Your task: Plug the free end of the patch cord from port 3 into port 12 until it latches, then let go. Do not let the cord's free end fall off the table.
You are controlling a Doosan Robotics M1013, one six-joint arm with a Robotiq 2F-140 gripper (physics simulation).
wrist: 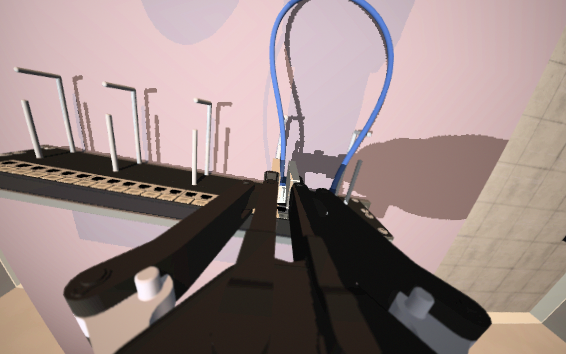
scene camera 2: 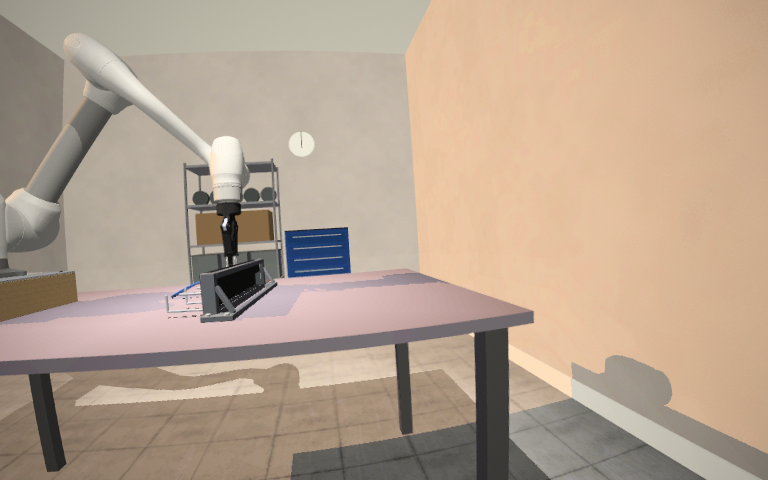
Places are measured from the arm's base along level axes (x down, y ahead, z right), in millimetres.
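Pixels of known places: gripper, between the fingertips: (wrist: 282,170).
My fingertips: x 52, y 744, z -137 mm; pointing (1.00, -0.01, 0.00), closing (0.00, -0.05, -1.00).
Behind a point stands the place of what it marks.
The black patch panel (scene camera 2: 208,295) @(y 798, x 54, z 217 mm) (wrist: 85,164) @(y 781, x 58, z 115 mm) stands on the table, with a row of ports along it in the wrist view. The blue patch cord (scene camera 2: 184,289) (wrist: 390,60) makes a tall loop. One end of it runs down behind the right finger, where its port is hidden. The other end has a clear plug (wrist: 282,194) @(y 770, x 39, z -141 mm). My gripper (scene camera 2: 230,262) @(y 744, x 52, z -137 mm) (wrist: 282,170) @(y 744, x 52, z -137 mm) is shut on this plug, pointing down at the panel. The plug is upright between the fingertips, right at the row of ports. The fingers hide the ports around it, so I cannot tell its port number or whether it is seated.
Thin metal cable guides (wrist: 135,125) @(y 727, x 90, z 70 mm) (scene camera 2: 167,303) @(y 683, x 73, z 173 mm) stick out from the panel's cord side. The pink table (scene camera 2: 362,316) @(y 1123, x 108, z 287 mm) (wrist: 175,65) @(y 643, x 108, z 24 mm) has its edge at the right in the wrist view. A shelf rack (scene camera 2: 185,226) and a blue drawer cabinet (scene camera 2: 317,251) stand behind the table.
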